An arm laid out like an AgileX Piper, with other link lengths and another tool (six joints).
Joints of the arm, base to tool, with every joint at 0 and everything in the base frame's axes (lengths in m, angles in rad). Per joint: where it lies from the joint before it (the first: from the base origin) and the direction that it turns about. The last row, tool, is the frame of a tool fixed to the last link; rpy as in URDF.
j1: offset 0 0 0.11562 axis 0 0 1
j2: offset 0 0 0 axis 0 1 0
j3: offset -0.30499 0 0.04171 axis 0 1 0
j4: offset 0.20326 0 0.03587 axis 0.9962 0 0.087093
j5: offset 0 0 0 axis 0 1 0
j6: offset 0.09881 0 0.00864 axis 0.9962 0 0.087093
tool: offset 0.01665 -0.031 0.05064 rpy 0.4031 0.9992 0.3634
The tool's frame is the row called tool.
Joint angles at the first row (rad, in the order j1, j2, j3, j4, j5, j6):
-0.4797 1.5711 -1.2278 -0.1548 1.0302 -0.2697
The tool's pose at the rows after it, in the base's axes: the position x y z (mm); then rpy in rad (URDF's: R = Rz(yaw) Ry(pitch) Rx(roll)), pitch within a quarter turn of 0, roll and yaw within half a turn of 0:
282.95 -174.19 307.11 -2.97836 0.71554 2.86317
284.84 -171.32 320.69 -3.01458 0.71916 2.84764
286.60 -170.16 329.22 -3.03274 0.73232 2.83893
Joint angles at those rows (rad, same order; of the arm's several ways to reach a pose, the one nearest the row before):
-0.4797 1.5579 -1.3031 -0.1025 1.1166 -0.2938
-0.4797 1.5568 -1.3714 -0.0683 1.1864 -0.3134
-0.4797 1.5568 -1.4097 -0.0505 1.2139 -0.3200

